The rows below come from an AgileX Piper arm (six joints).
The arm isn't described. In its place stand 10 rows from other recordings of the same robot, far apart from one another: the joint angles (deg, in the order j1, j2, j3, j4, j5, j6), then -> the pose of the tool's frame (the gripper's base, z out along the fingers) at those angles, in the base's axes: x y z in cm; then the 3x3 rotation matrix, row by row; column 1 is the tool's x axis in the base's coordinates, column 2 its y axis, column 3 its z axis.
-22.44 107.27 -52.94 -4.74 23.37 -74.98 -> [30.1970 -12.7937 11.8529], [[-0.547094 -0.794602 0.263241], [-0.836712 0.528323 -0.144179], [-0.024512 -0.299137 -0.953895]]
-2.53 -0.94 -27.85 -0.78 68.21 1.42 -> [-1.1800 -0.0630 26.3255], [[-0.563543 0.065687 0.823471], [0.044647 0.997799 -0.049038], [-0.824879 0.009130 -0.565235]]
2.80 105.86 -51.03 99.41 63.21 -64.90 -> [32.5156 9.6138 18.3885], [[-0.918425 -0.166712 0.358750], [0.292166 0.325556 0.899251], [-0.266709 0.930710 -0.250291]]
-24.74 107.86 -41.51 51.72 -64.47 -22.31 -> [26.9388 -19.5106 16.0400], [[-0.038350 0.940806 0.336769], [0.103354 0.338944 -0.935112], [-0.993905 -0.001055 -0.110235]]
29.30 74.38 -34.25 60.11 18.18 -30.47 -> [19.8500 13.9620 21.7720], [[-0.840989 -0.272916 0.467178], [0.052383 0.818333 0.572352], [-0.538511 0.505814 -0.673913]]
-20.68 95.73 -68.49 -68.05 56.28 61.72 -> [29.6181 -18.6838 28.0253], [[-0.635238 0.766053 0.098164], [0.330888 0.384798 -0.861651], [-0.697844 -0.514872 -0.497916]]
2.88 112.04 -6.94 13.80 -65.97 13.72 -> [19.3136 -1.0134 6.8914], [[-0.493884 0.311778 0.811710], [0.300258 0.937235 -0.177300], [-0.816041 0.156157 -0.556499]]
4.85 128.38 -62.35 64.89 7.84 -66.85 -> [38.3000 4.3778 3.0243], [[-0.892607 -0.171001 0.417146], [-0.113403 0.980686 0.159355], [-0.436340 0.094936 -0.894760]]
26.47 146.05 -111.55 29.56 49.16 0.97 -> [43.8879 25.6471 6.2898], [[-0.986719 -0.153544 0.053015], [-0.114520 0.889011 0.443333], [-0.115202 0.431373 -0.894788]]
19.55 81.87 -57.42 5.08 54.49 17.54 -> [24.9708 9.5632 25.8068], [[-0.971289 -0.013431 0.237522], [0.025687 0.986647 0.160832], [-0.236511 0.162316 -0.957975]]
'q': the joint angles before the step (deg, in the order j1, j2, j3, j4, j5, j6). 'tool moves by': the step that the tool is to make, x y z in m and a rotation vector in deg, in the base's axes. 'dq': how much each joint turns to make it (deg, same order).
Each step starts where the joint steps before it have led.
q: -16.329, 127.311, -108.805, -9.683, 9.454, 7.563
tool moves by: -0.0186, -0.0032, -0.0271, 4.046, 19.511, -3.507
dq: -0.290, 0.120, -0.007, -0.853, 20.054, -0.007
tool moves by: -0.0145, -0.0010, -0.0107, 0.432, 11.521, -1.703
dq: 0.008, -0.061, 0.004, -2.416, 11.461, 0.013
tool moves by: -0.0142, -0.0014, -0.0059, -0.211, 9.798, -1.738
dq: 0.002, -0.109, -0.005, -2.521, 9.741, 0.002
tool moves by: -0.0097, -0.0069, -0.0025, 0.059, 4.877, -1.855
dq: -0.803, -0.004, 0.001, -1.087, 4.872, -0.002
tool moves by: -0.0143, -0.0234, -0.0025, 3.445, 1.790, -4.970
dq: -3.557, 0.003, 0.006, 2.923, 2.912, -0.004
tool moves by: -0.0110, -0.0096, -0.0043, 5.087, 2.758, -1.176
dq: -2.290, 0.159, 0.018, 4.870, 3.835, -3.149
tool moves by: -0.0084, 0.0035, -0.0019, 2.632, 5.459, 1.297
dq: -0.115, -0.007, 0.005, 0.974, 5.788, -2.521
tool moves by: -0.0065, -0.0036, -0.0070, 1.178, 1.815, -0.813
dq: -0.800, 0.018, 1.468, 0.401, 0.635, -0.171
